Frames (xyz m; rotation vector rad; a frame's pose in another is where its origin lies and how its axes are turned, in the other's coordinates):
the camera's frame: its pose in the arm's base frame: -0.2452 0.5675 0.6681 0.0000 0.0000 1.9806
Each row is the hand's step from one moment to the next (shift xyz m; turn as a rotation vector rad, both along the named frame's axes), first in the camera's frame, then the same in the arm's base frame.
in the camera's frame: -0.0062 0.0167 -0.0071 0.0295 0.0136 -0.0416
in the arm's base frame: -0.0128 -0.0123 -0.0071 -0.0242 0.0216 -0.0416
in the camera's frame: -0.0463 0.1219 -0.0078 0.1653 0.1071 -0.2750
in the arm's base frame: -0.0934 -0.0910 -0.0078 -0.1641 0.1089 -0.2750
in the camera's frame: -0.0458 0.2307 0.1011 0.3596 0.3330 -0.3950
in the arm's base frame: -0.1933 -0.1339 0.1011 -0.4487 0.1971 -0.3950
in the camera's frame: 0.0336 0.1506 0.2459 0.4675 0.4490 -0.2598
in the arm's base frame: -0.1515 -0.0292 0.2459 -0.5981 0.2499 -0.2598
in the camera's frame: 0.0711 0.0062 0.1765 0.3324 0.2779 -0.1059
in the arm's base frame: -0.0340 0.0627 0.1765 -0.3873 0.1942 -0.1059
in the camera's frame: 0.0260 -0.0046 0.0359 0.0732 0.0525 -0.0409
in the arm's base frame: -0.0061 0.0257 0.0359 -0.0773 0.0462 -0.0409
